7 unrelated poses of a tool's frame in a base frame.
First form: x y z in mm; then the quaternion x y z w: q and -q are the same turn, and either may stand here.
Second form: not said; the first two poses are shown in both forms.
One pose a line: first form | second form
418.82 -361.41 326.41 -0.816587 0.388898 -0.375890 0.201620 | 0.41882 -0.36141 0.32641 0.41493 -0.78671 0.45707 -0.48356 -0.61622 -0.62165
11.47 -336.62 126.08 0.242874 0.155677 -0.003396 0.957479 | 0.01147 -0.33662 0.12608 0.95151 0.06912 -0.29976 0.08212 0.88200 0.46404
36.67 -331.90 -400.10 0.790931 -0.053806 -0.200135 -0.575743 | 0.03667 -0.33190 -0.40010 0.91410 0.14534 -0.37854 -0.31557 -0.33125 -0.88921
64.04 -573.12 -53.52 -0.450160 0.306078 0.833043 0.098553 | 0.06404 -0.57312 -0.05352 -0.57529 -0.11137 -0.81033 -0.43977 -0.79321 0.42122
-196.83 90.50 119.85 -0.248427 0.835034 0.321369 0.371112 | -0.19683 0.09050 0.11985 -0.60112 -0.17636 -0.77946 -0.65342 0.67001 0.35232
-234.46 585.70 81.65 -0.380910 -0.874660 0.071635 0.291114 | -0.23446 0.58570 0.08165 -0.54032 0.70804 0.45468 0.62462 0.69955 -0.34709
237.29 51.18 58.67 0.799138 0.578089 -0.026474 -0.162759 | 0.23729 0.05118 0.05867 0.33022 0.93256 0.14587 0.91533 -0.27865 -0.29074
